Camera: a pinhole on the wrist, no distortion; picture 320 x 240 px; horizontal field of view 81.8 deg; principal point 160.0 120.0 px. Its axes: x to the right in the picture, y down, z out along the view. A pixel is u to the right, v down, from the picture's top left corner.
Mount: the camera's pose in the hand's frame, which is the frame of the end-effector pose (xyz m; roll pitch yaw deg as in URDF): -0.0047 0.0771 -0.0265 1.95 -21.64 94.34
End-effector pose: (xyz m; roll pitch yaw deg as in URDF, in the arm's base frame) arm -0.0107 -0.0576 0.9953 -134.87 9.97 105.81
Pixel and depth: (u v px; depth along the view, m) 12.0 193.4 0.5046
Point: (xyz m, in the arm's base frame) -0.5219 -0.3248 1.1609
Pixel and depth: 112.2 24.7 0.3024
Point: -0.2663 0.0327 0.8760
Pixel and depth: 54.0 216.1 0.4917
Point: -0.4466 -0.3883 1.0689
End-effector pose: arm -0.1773 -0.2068 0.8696 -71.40 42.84 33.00
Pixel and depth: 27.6 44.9 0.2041
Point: -0.0612 -0.0588 0.9133
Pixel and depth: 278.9 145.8 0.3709
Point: -0.4576 0.1322 0.8889
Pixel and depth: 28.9 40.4 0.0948
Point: -0.1489 -0.1545 0.8575
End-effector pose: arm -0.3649 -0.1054 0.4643 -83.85 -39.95 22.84
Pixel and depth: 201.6 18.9 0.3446
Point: -0.3446 0.2490 0.5876
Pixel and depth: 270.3 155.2 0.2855
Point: -0.4698 0.1923 0.3589
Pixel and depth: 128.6 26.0 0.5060
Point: -0.4321 0.2827 0.8085
